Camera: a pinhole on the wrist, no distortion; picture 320 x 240 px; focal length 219.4 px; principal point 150.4 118.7 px. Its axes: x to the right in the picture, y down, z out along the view. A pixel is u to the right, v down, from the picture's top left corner.
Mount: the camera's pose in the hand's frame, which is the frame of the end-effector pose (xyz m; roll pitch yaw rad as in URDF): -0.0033 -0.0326 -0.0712 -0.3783 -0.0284 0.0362
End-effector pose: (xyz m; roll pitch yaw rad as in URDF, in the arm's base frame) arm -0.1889 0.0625 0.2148 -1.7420 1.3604 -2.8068
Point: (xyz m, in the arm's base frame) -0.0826 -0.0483 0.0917
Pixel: 260.7 122.2
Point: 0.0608 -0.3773 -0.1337
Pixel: 282.4 70.9
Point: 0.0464 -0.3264 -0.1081
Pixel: 282.6 77.7
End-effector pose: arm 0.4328 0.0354 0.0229 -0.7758 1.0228 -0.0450
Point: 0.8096 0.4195 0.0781
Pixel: 212.7 63.8
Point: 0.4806 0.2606 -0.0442
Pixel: 223.5 194.1
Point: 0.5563 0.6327 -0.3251
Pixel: outside the picture
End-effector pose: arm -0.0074 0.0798 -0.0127 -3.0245 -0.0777 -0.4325
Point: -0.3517 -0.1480 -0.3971
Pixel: 61.2 223.6
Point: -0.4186 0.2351 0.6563
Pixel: behind the camera
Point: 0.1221 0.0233 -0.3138
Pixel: 229.1 70.5
